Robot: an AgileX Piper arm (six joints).
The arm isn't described. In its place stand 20 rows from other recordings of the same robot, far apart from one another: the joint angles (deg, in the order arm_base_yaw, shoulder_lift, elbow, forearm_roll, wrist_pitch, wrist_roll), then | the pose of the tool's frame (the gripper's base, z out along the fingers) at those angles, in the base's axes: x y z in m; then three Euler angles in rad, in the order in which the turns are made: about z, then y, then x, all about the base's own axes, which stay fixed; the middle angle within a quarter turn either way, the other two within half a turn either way.
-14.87 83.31 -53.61 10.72 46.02 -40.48 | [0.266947 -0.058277 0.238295 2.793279 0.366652 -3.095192]
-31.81 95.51 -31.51 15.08 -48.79 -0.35 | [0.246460 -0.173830 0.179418 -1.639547 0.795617 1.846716]
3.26 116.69 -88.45 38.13 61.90 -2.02 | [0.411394 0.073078 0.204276 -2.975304 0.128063 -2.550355]
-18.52 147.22 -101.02 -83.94 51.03 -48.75 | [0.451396 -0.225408 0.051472 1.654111 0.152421 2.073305]
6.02 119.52 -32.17 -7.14 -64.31 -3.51 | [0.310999 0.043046 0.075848 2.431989 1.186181 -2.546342]
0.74 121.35 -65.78 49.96 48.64 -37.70 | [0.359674 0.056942 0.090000 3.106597 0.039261 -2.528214]
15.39 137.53 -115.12 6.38 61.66 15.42 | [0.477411 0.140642 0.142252 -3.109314 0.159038 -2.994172]
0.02 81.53 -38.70 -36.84 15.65 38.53 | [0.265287 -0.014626 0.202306 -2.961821 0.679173 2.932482]
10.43 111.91 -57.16 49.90 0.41 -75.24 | [0.372117 0.069004 0.123680 2.459218 0.682756 -2.984073]
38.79 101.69 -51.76 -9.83 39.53 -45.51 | [0.238045 0.178638 0.140208 1.544611 0.148969 3.121243]
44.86 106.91 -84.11 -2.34 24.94 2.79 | [0.306890 0.303184 0.264490 2.186905 0.561889 -2.500822]
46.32 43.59 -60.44 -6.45 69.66 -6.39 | [0.081213 0.071165 0.392472 2.071188 0.568585 -2.631654]
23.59 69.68 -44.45 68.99 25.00 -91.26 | [0.218077 0.134406 0.293682 1.735909 0.610660 -2.160512]
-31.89 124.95 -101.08 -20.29 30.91 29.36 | [0.413849 -0.276590 0.205295 -2.160662 0.481229 2.545300]
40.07 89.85 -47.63 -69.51 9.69 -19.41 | [0.253375 0.194386 0.212790 0.765216 0.740811 -2.629364]
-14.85 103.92 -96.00 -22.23 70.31 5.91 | [0.362422 -0.129629 0.316213 -2.813873 0.192175 2.700404]
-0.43 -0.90 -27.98 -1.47 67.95 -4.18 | [-0.011699 -0.002076 0.264236 3.107523 0.975437 3.088088]
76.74 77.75 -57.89 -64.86 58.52 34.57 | [0.128773 0.240156 0.320035 1.669198 1.008261 -2.708707]
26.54 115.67 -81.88 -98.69 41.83 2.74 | [0.430562 0.147986 0.234669 2.003613 1.173687 2.345691]
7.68 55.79 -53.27 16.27 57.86 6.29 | [0.169840 0.044686 0.339243 3.085200 0.558398 -2.766357]
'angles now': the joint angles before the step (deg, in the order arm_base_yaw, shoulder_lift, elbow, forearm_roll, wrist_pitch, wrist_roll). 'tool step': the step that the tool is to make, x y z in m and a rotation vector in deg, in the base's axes. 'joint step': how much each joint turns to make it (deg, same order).
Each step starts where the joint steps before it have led.
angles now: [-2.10 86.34 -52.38 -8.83 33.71 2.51]
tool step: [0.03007 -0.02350 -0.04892 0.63 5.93 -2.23]
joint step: [-4.24 12.10 -3.21 1.19 -3.16 -2.52]
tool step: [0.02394 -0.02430 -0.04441 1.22 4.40 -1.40]
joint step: [-3.85 10.85 -4.64 2.39 -1.92 -4.10]
